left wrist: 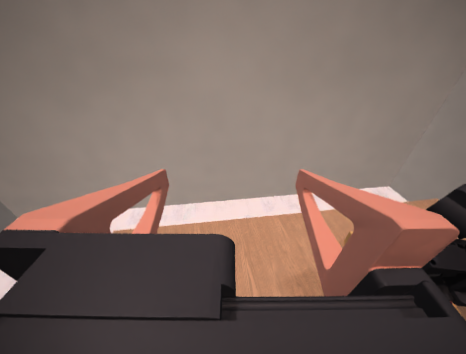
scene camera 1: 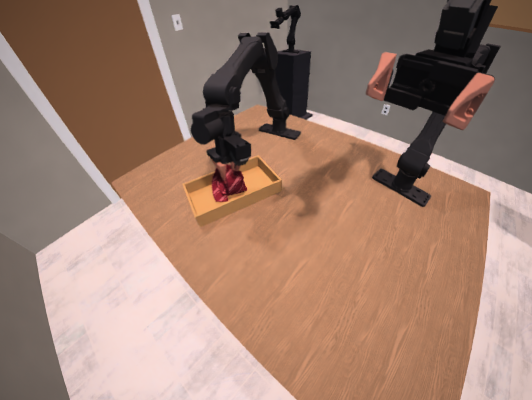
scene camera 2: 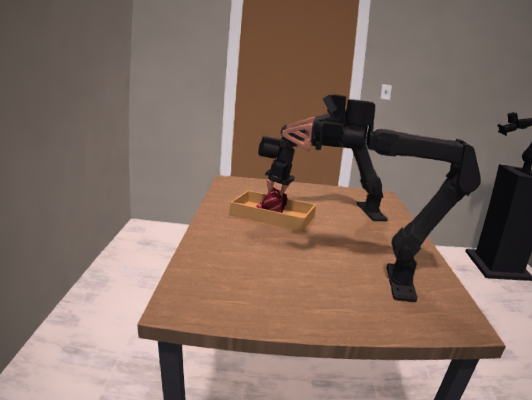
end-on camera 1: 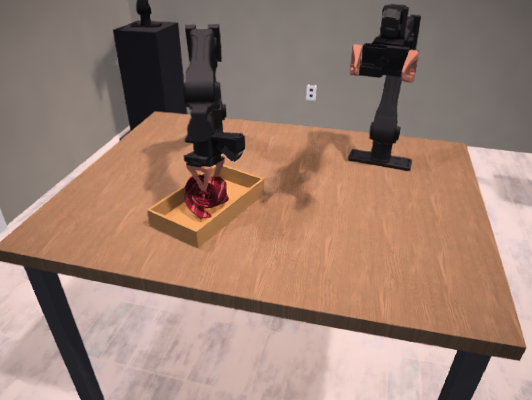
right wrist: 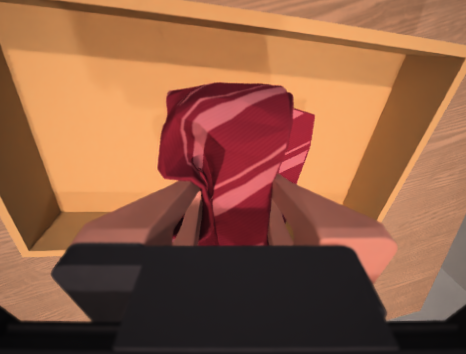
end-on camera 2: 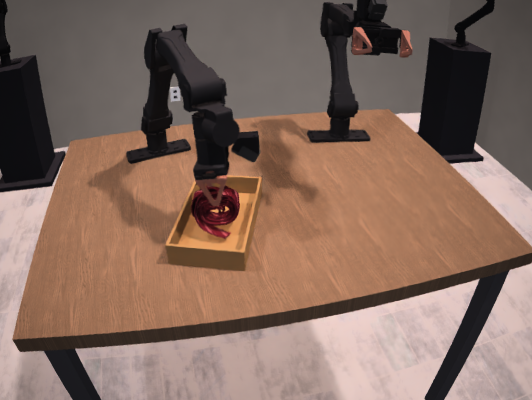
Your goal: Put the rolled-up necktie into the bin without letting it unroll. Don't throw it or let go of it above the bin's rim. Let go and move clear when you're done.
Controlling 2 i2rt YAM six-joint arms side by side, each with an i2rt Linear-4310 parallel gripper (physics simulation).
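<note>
The dark red striped necktie [scene camera 1: 231, 187] [scene camera 2: 274, 201] [end-on camera 1: 218, 194] [end-on camera 2: 231, 214] [right wrist: 245, 135] is still coiled, with one loose end hanging from the coil. It is inside the tan bin [scene camera 1: 240, 202] [scene camera 2: 260, 216] [end-on camera 1: 172, 227] [end-on camera 2: 207, 256] [right wrist: 200, 20], its lower part below the rim. I cannot tell how firmly it rests on the floor of the bin. My right gripper [scene camera 1: 229, 175] [scene camera 2: 276, 191] [end-on camera 1: 211, 182] [end-on camera 2: 215, 201] [right wrist: 233, 176] points down and is shut on the coil's upper part. My left gripper [scene camera 1: 416, 107] [end-on camera 1: 382, 74] [end-on camera 2: 381, 51] [left wrist: 232, 176] is open, empty and high above the table.
The wooden table [scene camera 1: 350, 280] [scene camera 2: 300, 300] [end-on camera 1: 325, 260] [end-on camera 2: 375, 225] bears the bin and both arm bases. The bin's walls stand around the necktie and the right fingertips. Dark pedestals [scene camera 1: 295, 80] [end-on camera 1: 152, 70] [end-on camera 2: 452, 95] stand beyond the table.
</note>
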